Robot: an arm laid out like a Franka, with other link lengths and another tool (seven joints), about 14 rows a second.
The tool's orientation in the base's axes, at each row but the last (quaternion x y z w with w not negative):
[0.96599 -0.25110 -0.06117 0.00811]
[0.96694 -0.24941 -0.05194 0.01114]
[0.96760 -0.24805 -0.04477 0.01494]
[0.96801 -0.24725 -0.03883 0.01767]
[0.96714 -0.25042 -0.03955 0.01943]
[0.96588 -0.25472 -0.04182 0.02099]
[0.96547 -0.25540 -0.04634 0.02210]
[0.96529 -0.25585 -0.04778 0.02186]
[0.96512 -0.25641 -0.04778 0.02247]
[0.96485 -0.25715 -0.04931 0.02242]
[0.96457 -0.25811 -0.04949 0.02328]
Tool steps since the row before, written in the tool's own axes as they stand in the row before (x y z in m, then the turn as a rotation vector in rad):
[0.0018 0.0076 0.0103 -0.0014 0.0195 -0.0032]
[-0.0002 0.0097 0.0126 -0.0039 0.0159 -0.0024]
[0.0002 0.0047 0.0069 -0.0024 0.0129 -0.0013]
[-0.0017 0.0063 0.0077 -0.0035 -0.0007 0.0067]
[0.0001 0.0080 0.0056 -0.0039 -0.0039 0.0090]
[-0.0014 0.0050 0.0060 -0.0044 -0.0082 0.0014]
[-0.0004 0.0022 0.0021 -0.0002 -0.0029 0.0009]
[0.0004 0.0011 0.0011 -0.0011 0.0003 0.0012]
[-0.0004 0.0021 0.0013 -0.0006 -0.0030 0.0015]
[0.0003 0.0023 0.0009 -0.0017 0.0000 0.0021]
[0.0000 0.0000 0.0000 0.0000 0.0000 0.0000]
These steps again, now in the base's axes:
[-0.0034 -0.0074 -0.0101 -0.0103 -0.0164 0.0042]
[-0.0062 -0.0083 -0.0120 -0.0108 -0.0120 0.0035]
[-0.0027 -0.0043 -0.0066 -0.0081 -0.0101 0.0021]
[-0.0051 -0.0048 -0.0072 -0.0033 0.0022 -0.0065]
[-0.0043 -0.0071 -0.0051 -0.0023 0.0051 -0.0089]
[-0.0042 -0.0038 -0.0056 0.0001 0.0093 -0.0016]
[-0.0016 -0.0018 -0.0019 0.0012 0.0026 -0.0011]
[-0.0003 -0.0012 -0.0011 -0.0012 0.0003 -0.0011]
[-0.0015 -0.0016 -0.0011 0.0008 0.0029 -0.0016]
[-0.0010 -0.0022 -0.0008 -0.0017 0.0008 -0.0019]
[0.0000 0.0000 0.0000 0.0000 0.0000 0.0000]

